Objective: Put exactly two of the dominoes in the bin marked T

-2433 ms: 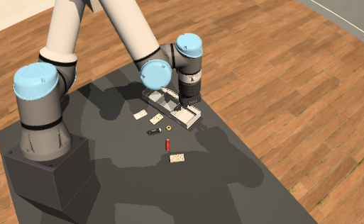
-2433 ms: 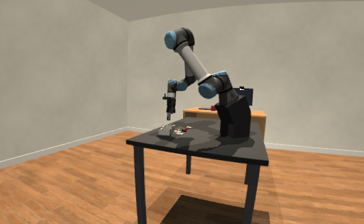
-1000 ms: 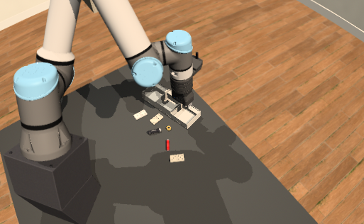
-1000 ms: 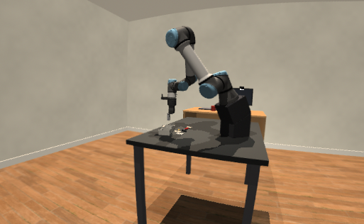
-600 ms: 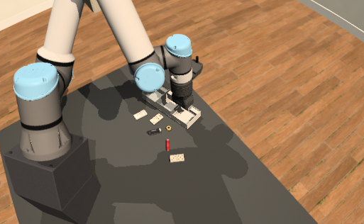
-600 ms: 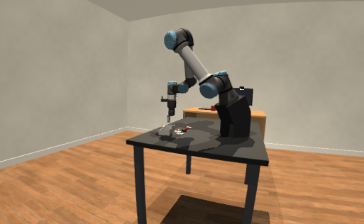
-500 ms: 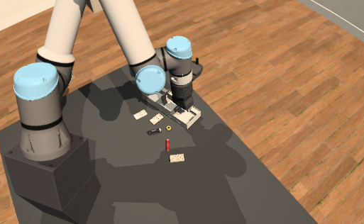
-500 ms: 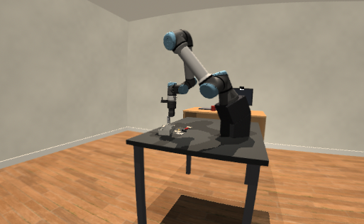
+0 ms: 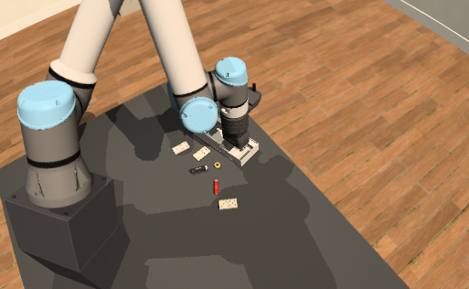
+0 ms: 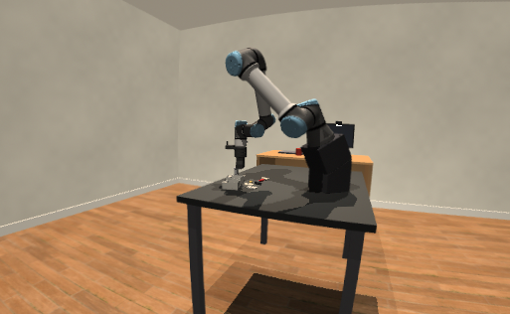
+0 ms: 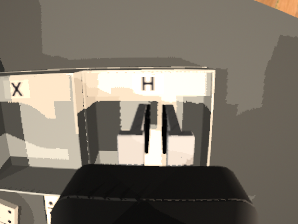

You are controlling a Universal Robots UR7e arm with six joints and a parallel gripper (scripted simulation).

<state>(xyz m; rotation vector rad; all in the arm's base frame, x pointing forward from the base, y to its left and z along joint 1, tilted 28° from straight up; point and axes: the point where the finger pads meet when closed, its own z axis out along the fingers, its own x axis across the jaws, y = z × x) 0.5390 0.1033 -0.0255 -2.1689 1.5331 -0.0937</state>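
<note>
The yellow nut is 90 mm behind my hand, 30 mm below it and 20 mm to the right of it. Also, from my hand: black cylinder (150 mm behind, 30 mm below, 10 mm to the right); then red cylinder (130 mm behind, 90 mm to the right, 30 mm below).
</note>
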